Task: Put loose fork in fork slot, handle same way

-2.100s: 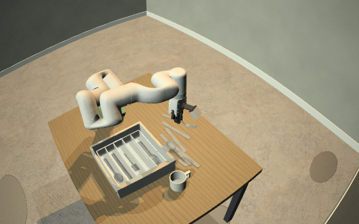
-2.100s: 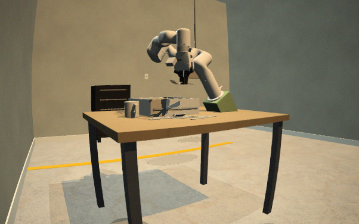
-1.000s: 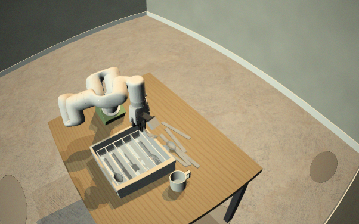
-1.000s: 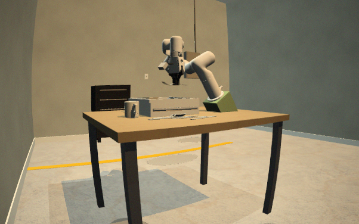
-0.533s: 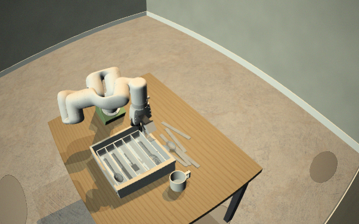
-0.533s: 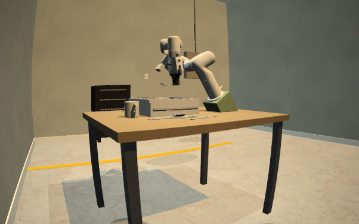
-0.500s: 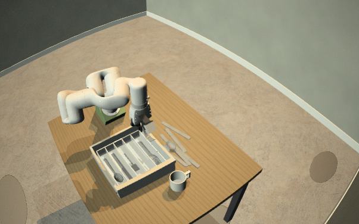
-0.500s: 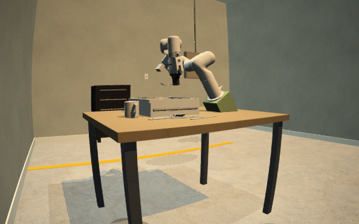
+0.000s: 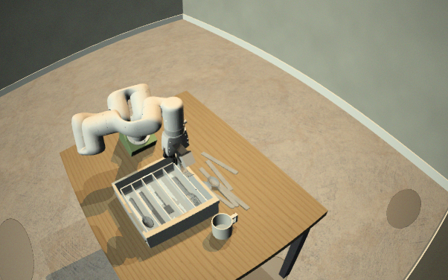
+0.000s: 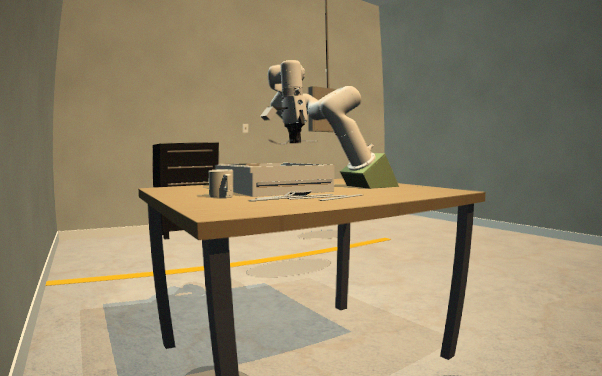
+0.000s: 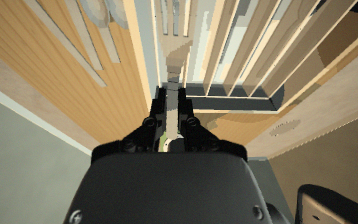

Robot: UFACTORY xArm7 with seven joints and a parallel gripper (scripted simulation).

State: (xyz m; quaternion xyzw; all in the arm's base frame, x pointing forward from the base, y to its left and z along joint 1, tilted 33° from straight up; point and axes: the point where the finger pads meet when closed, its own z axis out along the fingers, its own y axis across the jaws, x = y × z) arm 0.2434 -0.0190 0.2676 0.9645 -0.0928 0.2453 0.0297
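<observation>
The grey divided tray lies 12 cm to the right of my hand and 15 cm below it. From my hand the other things lie so: grey mug (28 cm ahead, 6 cm to the right, 16 cm below).
</observation>
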